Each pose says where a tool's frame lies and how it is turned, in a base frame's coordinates. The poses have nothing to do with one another.
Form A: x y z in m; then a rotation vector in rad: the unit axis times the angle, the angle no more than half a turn.
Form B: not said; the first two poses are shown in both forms.
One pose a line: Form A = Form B
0.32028 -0.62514 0.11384 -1.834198 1.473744 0.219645 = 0.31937 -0.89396 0.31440 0.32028; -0.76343 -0.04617 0.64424 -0.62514; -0.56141 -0.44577 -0.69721 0.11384; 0 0 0 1
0.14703 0.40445 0.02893 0.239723 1.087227 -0.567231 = 0.34097 0.54495 0.76601 0.14703; -0.31651 0.83381 -0.45230 0.40445; -0.88519 -0.08823 0.45679 0.02893; 0 0 0 1
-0.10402 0.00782 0.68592 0.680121 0.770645 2.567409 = -0.81337 -0.20870 0.54302 -0.10402; 0.47324 -0.78023 0.40900 0.00782; 0.33832 0.58965 0.73339 0.68592; 0 0 0 1
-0.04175 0.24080 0.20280 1.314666 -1.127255 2.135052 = -0.48396 -0.67434 0.55772 -0.04175; -0.08021 -0.60046 -0.79562 0.24080; 0.87141 -0.42978 0.23651 0.20280; 0 0 0 1
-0.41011 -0.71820 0.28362 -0.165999 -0.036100 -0.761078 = 0.72414 0.68910 0.02748 -0.41011; -0.68341 0.71167 0.16273 -0.71820; 0.09258 -0.13662 0.98629 0.28362; 0 0 0 1
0.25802 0.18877 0.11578 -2.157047 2.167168 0.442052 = -0.02436 -0.98630 -0.16312 0.25802; -0.97140 -0.01520 0.23697 0.18877; -0.23620 0.16423 -0.95772 0.11578; 0 0 0 1
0.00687 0.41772 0.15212 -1.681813 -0.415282 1.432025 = 0.28429 -0.27186 -0.91939 0.00687; 0.72155 -0.57077 0.39189 0.41772; -0.63130 -0.77480 0.03389 0.15212; 0 0 0 1
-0.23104 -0.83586 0.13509 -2.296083 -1.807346 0.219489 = 0.23653 0.94011 -0.24543 -0.23104; 0.97153 -0.22539 0.07296 -0.83586; 0.01327 -0.25570 -0.96666 0.13509; 0 0 0 1
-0.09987 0.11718 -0.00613 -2.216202 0.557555 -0.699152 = 0.75770 -0.17460 0.62881 -0.09987; -0.57419 -0.63629 0.51521 0.11718; 0.31015 -0.75143 -0.58237 -0.00613; 0 0 0 1
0.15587 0.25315 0.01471 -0.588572 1.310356 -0.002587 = 0.27932 -0.32192 0.90463 0.15587; -0.32549 0.85460 0.40462 0.25315; -0.90335 -0.40747 0.13392 0.01471; 0 0 0 1
